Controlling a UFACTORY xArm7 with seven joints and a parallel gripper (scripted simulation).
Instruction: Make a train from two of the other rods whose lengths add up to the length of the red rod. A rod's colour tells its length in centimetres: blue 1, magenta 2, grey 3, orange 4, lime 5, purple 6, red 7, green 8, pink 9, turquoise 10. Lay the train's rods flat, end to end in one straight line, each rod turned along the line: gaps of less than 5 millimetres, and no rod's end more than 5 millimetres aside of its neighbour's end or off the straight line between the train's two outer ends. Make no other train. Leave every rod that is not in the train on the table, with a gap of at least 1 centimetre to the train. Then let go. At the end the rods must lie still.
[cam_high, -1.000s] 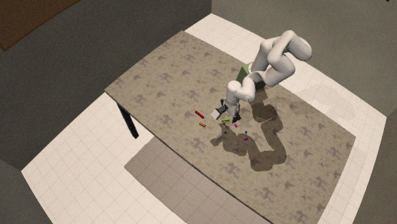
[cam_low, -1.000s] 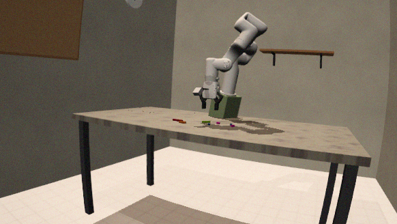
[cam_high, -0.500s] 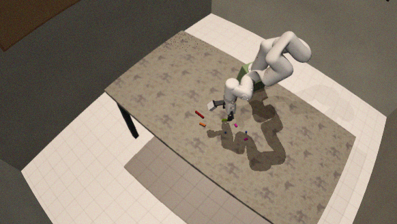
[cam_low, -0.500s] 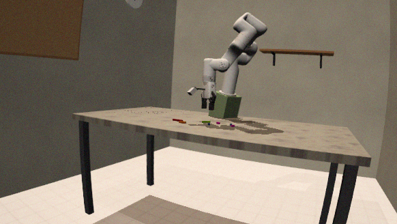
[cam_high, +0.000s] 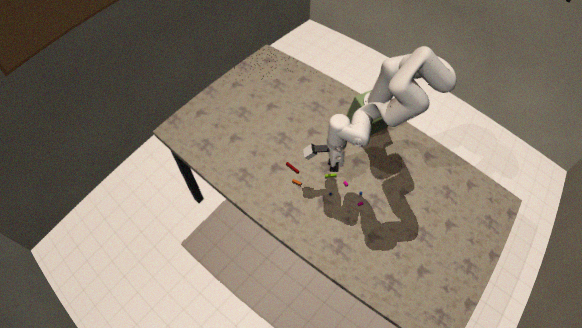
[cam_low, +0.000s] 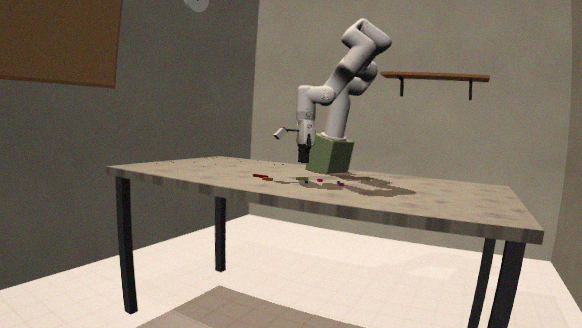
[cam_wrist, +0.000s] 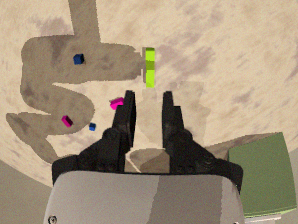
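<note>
Right now the lime rod is 80 mm below my hand. From my hand the other things lie so: orange rod 110 mm ahead, 110 mm to the right, 80 mm below; red rod 60 mm ahead, 160 mm to the right, 80 mm below.
</note>
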